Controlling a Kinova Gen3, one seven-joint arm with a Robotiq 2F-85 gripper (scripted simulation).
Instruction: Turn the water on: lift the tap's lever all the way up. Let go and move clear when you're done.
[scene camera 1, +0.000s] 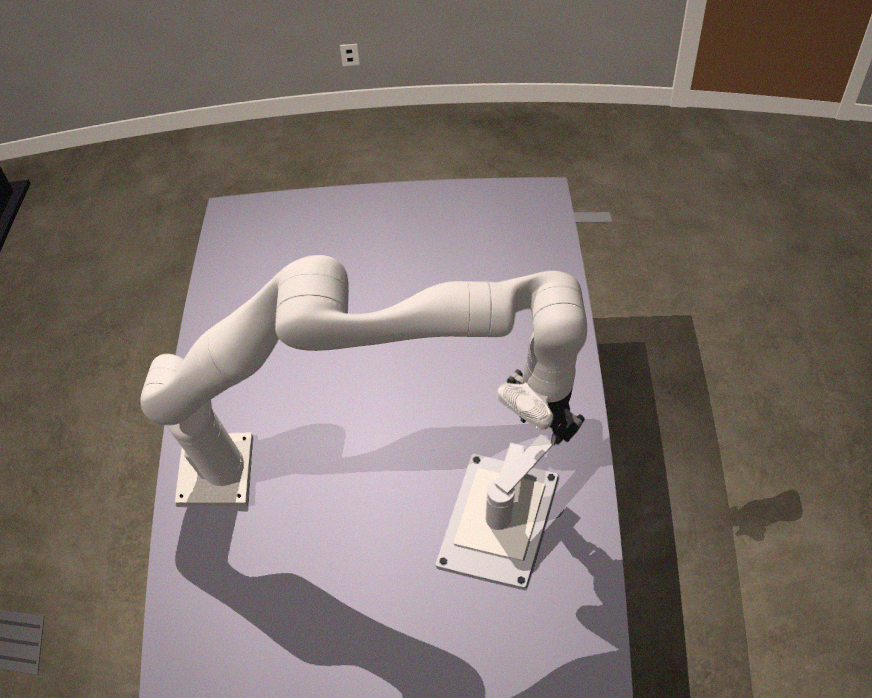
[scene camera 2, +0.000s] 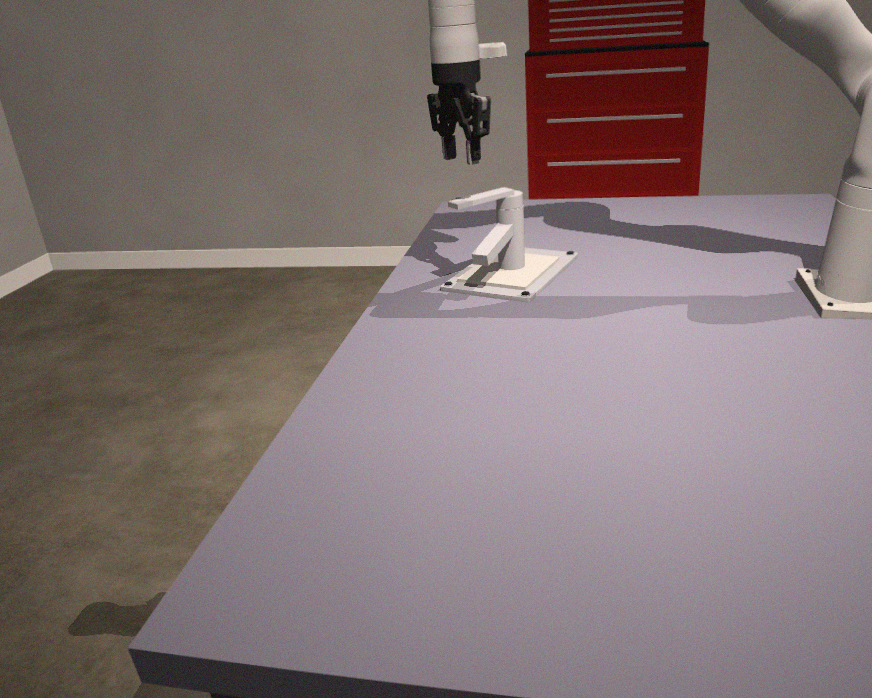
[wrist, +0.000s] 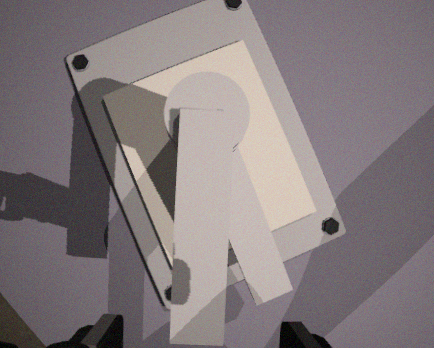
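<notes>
There's a flat lever (scene camera 1: 541, 445) here, and I can see the lever (wrist: 205, 146) too. As for my gripper (scene camera 2: 461, 161), I see the gripper (scene camera 1: 541, 429) as well.
</notes>
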